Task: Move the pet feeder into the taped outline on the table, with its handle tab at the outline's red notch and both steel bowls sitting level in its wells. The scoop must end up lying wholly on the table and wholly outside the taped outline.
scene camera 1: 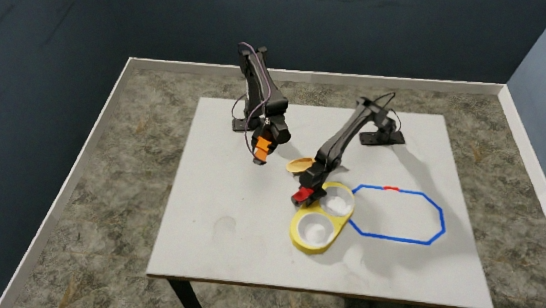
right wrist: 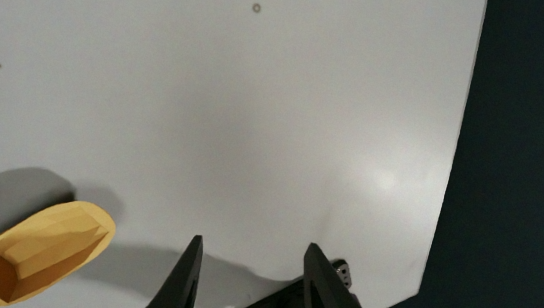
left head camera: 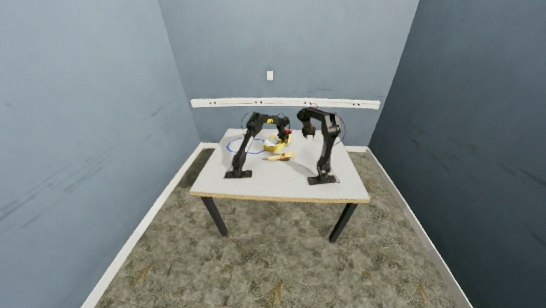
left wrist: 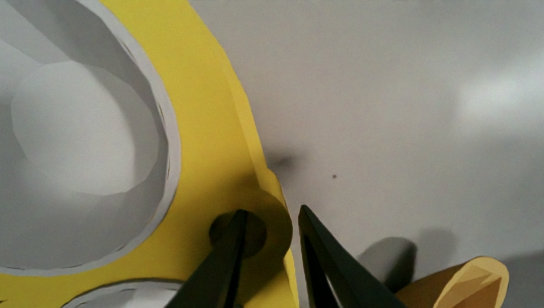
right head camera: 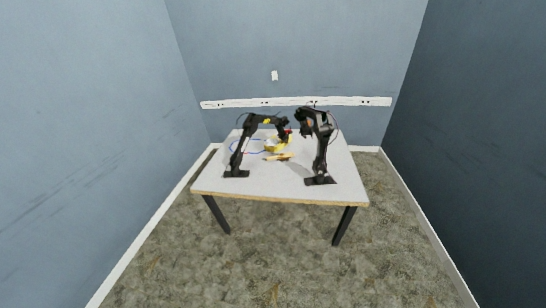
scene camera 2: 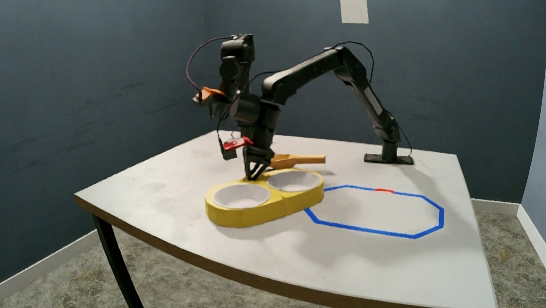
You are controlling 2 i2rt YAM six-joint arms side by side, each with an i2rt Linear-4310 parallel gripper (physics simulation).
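Places are measured from the left arm's base along level axes (x ahead, y left, z up), in millimetres.
Pixels of known places: left gripper, between the fingertips: (scene camera 1: 304,203) (left head camera: 285,142) (left wrist: 273,210) (right head camera: 286,142) (scene camera 2: 248,180); right gripper, between the fingertips: (right wrist: 256,246) (left head camera: 310,139) (right head camera: 309,138) (scene camera 2: 216,123); left arm's base, origin of its link: (scene camera 1: 381,138) (left head camera: 238,174) (right head camera: 236,174) (scene camera 2: 388,160); right arm's base, origin of its link: (scene camera 1: 253,124) (right wrist: 293,298) (left head camera: 321,180) (right head camera: 318,181).
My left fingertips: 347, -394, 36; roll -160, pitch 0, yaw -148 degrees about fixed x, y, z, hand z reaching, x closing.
Observation:
Ahead of a thing's pixels: the offset from my left fingertips to its top centre, as dx, dy, dz. "*": to the spot under its first point. Level surfaces: height alone.
The yellow pet feeder @(+51, +66, +10) (scene camera 1: 296,244) (scene camera 2: 245,217) (left wrist: 200,125) lies askew on the table, covering the left end of the blue outline @(* +149, +336, -35) (scene camera 1: 395,239) (scene camera 2: 365,231) in both scene views. Both bowls @(+119, +30, +12) (scene camera 1: 316,231) @(+1, +126, +12) (scene camera 2: 295,181) sit in its wells. The red notch @(* -77, +376, -34) (scene camera 1: 391,188) (scene camera 2: 384,190) is at the outline's upper edge. My left gripper (scene camera 2: 252,177) (left wrist: 273,210) is slightly open at the handle tab @(-3, +0, +10) (left wrist: 277,231), one finger over its hole, the other past its outer edge. My right gripper (scene camera 2: 212,116) (right wrist: 256,246) is open and empty above the table. The orange-yellow scoop @(-198, +57, +10) (scene camera 1: 300,165) (scene camera 2: 300,159) (right wrist: 65,235) lies outside the outline.
The left arm's base (scene camera 1: 382,138) (scene camera 2: 389,159) and the right arm's base (scene camera 1: 243,124) stand on the white table @(dz -36) (scene camera 1: 190,200) (scene camera 2: 150,220). The left forearm reaches over the scoop in scene camera 1. The table's right edge shows in the right wrist view.

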